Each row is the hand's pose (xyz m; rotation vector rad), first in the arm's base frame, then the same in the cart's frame.
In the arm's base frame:
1: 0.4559 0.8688 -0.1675 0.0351 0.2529 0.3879
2: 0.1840 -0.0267 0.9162 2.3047 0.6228 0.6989
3: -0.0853 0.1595 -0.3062 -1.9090 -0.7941 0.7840
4: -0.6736 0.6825 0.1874 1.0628 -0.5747 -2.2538
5: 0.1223 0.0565 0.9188 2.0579 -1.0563 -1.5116
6: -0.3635 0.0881 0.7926 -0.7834 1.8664 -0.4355
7: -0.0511 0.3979 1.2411 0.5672 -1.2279 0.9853
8: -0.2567 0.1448 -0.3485 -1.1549 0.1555 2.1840
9: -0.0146 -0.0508 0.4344 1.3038 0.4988 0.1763
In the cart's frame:
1: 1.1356 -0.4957 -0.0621 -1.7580 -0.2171 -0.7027
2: 0.4839 0.7760 -0.1535 0.3448 -0.1076 0.2272
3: 0.2337 -0.4595 -0.0420 2.3314 -0.4910 -0.0619
4: 0.3548 -0.2844 -0.9464 0.4701 -2.8070 -0.6208
5: 0.5091 0.7390 -0.2470 0.6537 -2.2468 0.4879
6: 0.2071 0.5334 -0.5926 -0.7062 0.5166 -2.6472
7: 0.7195 0.8873 -0.6762 -1.6812 -0.5114 1.1996
8: 0.1079 -0.5208 -0.1506 -2.0550 2.0763 0.3582
9: 0.2535 0.3086 -0.1272 -0.5046 -0.5037 -0.3944

